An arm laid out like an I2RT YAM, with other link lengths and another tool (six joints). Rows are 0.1 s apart.
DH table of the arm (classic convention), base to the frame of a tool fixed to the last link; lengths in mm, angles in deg. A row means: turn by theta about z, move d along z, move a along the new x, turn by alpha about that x. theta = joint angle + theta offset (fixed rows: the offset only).
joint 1: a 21.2; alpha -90; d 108.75; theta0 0
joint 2: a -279.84; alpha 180; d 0; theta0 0
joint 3: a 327.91; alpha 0; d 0; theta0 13.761
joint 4: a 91.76; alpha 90; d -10.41; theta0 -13.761
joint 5: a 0; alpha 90; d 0.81; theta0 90
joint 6: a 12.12; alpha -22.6; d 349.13; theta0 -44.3
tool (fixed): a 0; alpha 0; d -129.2; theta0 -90
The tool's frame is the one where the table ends.
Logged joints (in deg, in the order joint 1, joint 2, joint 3, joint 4, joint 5, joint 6), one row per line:
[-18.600 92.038 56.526 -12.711 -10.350 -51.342]
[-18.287 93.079 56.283 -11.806 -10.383 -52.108]
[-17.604 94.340 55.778 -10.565 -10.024 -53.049]
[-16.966 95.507 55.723 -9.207 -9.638 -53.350]
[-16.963 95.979 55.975 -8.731 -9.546 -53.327]
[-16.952 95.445 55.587 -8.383 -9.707 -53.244]
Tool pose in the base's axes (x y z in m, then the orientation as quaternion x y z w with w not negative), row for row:
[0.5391 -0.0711 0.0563 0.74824 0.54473 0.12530 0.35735]
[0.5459 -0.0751 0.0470 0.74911 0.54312 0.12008 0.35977]
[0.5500 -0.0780 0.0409 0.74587 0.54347 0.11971 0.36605]
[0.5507 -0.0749 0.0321 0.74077 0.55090 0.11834 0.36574]
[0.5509 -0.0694 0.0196 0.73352 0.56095 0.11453 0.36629]
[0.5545 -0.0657 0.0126 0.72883 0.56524 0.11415 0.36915]
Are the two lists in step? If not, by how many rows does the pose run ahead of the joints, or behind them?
The pose runs 2 rows behind the joints: the pose in row i belongs to the joints in row i - 2.
